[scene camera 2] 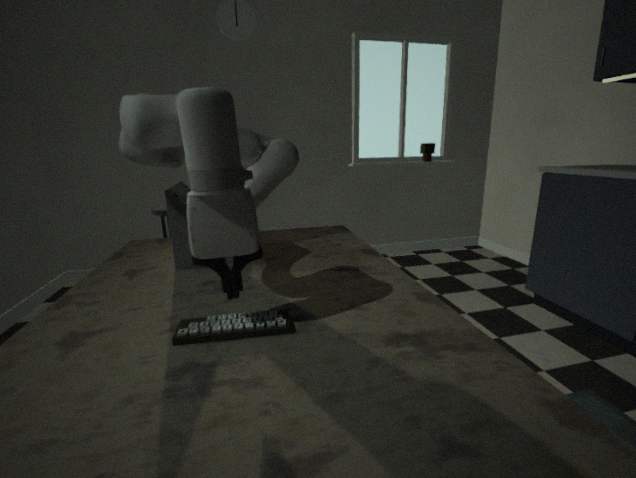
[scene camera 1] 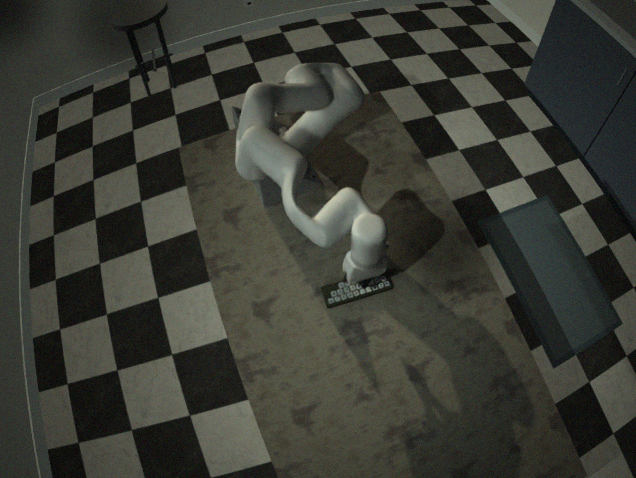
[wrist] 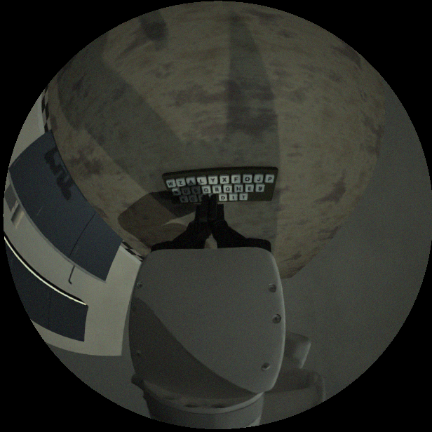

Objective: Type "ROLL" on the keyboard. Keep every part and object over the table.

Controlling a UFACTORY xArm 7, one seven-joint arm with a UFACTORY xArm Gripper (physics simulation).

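Frame: origin at the arm's base, x ahead, y left, z up, level; millimetres.
Seen in the pictures: gripper, fingertip midpoint: [scene camera 2: 234,295] [scene camera 1: 363,283].
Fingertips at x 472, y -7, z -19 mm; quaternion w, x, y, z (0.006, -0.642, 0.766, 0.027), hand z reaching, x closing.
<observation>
A point is followed by its place in that frame.
The dark keyboard [scene camera 1: 327,302] @(y -103, x 455, z -79 mm) [scene camera 2: 233,335] @(y -15, x 485, z -83 mm) [wrist: 272,192] lies flat on the table [scene camera 1: 308,370] @(y -236, x 601, z -91 mm) [scene camera 2: 411,359] @(y 222, x 633, z -91 mm) [wrist: 320,150], with three rows of light lettered keys. In the wrist view the L key [wrist: 202,180] and the O key [wrist: 247,178] are in the row farthest from my gripper; a key that looks like R [wrist: 216,189] is in the middle row. My gripper [scene camera 2: 233,295] @(y -7, x 472, z -19 mm) [wrist: 211,203] is shut and empty, pointing down. Its tips are above the keyboard with a visible gap in scene camera 2. In the wrist view they cover part of the nearest row. Shadow dims several left-hand keys there.
The arm's grey mount [scene camera 2: 177,231] @(y -109, x 92, z 11 mm) stands at the table's far end. A bluish translucent box [scene camera 1: 555,277] is beyond the table's right edge in scene camera 1. Blue cabinets [scene camera 1: 575,77] [scene camera 2: 580,231] stand farther right, and a stool [scene camera 1: 138,20] stands at the far left.
</observation>
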